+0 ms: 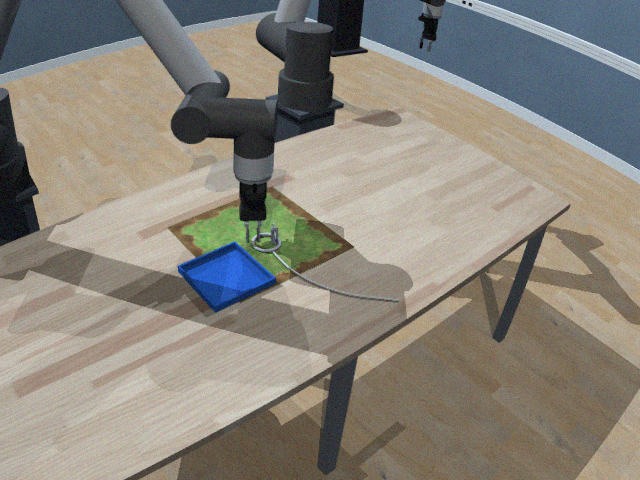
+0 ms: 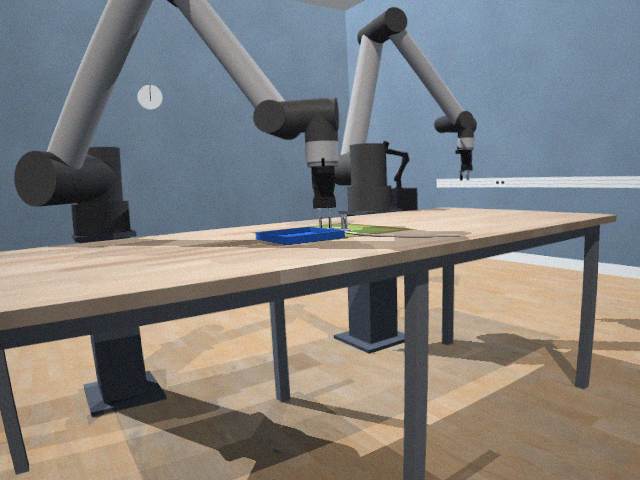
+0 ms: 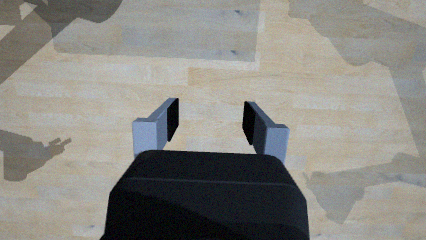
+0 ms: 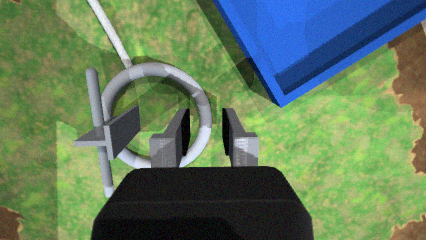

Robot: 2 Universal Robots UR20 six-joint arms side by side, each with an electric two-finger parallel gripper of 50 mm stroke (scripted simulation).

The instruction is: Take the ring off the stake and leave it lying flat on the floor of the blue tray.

Labels:
blue tray: image 1 222,274; image 2; image 4; not seen in image 3 (out of frame)
same spot on blue tray: [image 4: 291,54] = [image 2: 307,232]

